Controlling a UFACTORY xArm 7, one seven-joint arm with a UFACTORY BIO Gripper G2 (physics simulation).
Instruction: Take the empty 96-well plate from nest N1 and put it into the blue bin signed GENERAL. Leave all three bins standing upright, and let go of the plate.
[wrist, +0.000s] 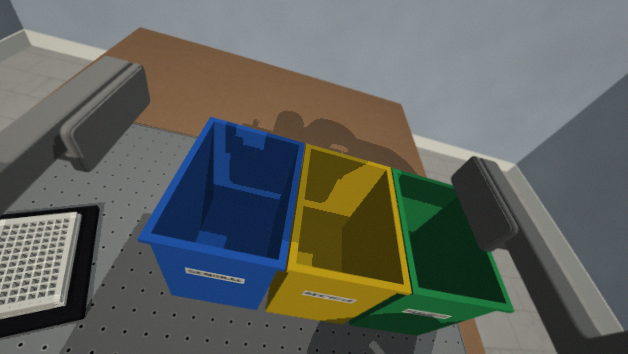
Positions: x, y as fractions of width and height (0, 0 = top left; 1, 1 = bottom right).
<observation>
In view: my gripper (0.51, 0.36), a blue bin (0.35, 0.65), a green bin (0.72, 0.79) and a yellow bin (0.55, 0.72).
</observation>
